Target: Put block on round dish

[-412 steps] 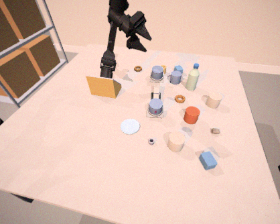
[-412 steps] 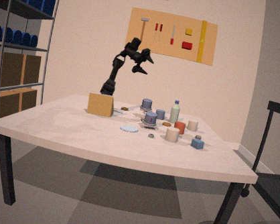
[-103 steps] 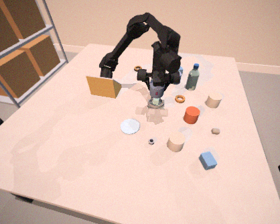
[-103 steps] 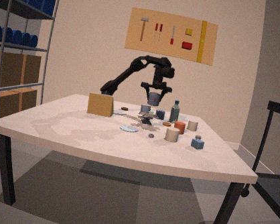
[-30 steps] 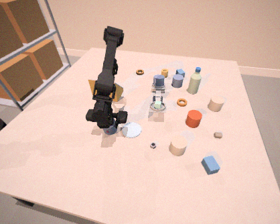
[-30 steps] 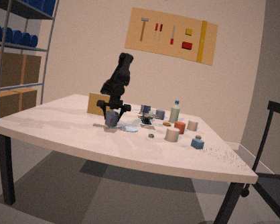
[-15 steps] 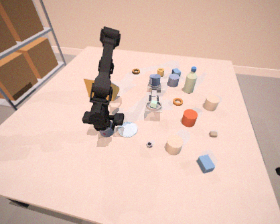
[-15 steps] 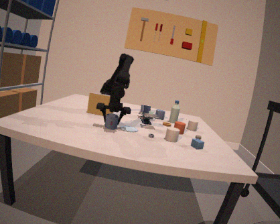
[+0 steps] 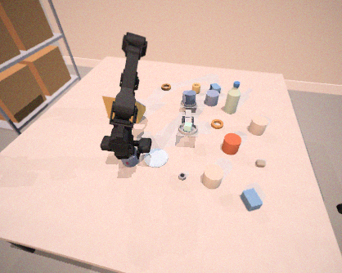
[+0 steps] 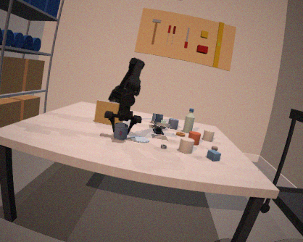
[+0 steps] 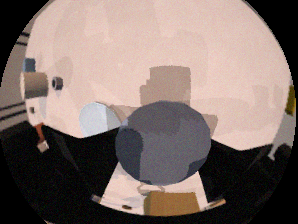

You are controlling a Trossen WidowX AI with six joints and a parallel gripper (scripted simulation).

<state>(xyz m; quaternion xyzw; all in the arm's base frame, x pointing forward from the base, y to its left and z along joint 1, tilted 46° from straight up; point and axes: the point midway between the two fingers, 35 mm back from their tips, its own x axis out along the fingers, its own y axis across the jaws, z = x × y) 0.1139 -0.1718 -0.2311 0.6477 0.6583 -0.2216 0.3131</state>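
The teal block is 220 mm ahead of my gripper tip, 170 mm to the left of it and 60 mm above it. The rest, counted from my gripper tip: round pale dish 100 mm ahead, 40 mm to the left, 20 mm below; then orange-red cylinder 430 mm ahead, 160 mm to the left, 10 mm above; then nut 230 mm ahead, 30 mm to the right, 20 mm below.
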